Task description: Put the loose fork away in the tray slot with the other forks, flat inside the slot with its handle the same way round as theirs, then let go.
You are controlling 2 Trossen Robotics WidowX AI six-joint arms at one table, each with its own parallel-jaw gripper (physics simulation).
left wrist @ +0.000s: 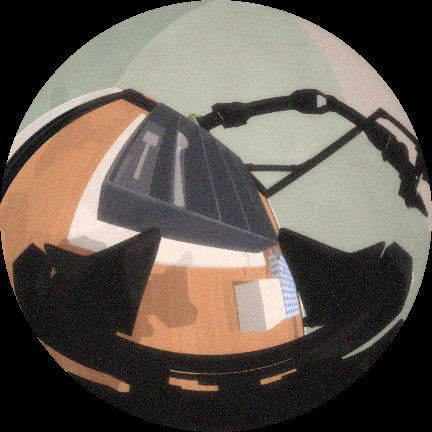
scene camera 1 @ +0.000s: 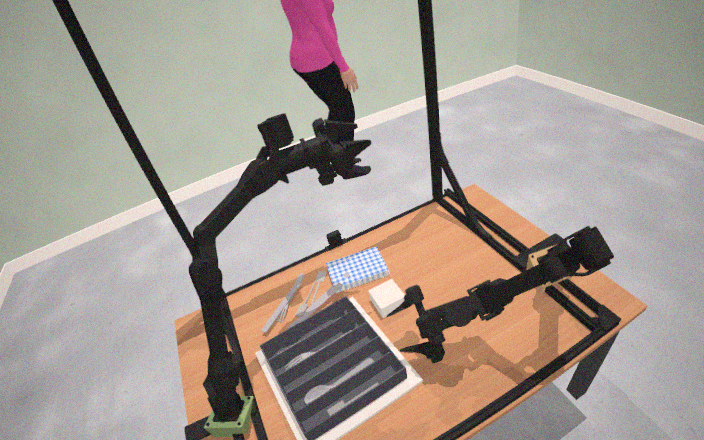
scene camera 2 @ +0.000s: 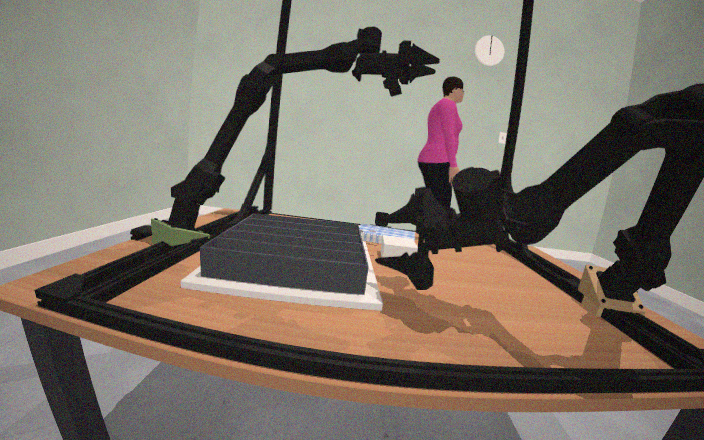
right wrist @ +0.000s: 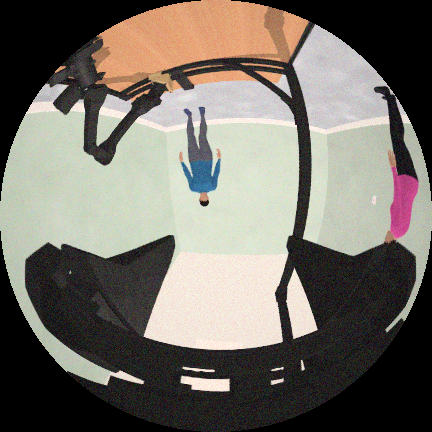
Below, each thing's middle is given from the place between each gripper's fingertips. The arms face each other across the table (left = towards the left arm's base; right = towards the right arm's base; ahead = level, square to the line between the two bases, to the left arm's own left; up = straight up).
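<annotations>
The dark cutlery tray (scene camera 1: 325,367) is 30 mm behind my left hand, 170 mm to the right of it and 50 mm below it. As for the white block (scene camera 1: 386,297), my left gripper is 160 mm past it, 50 mm to the right of it and 60 mm above it.
From my right hand, you'd find the dark cutlery tray 220 mm ahead, 260 mm to the right and 470 mm below. The white block is 90 mm ahead of my right hand, 40 mm to the right of it and 480 mm below it.
</annotations>
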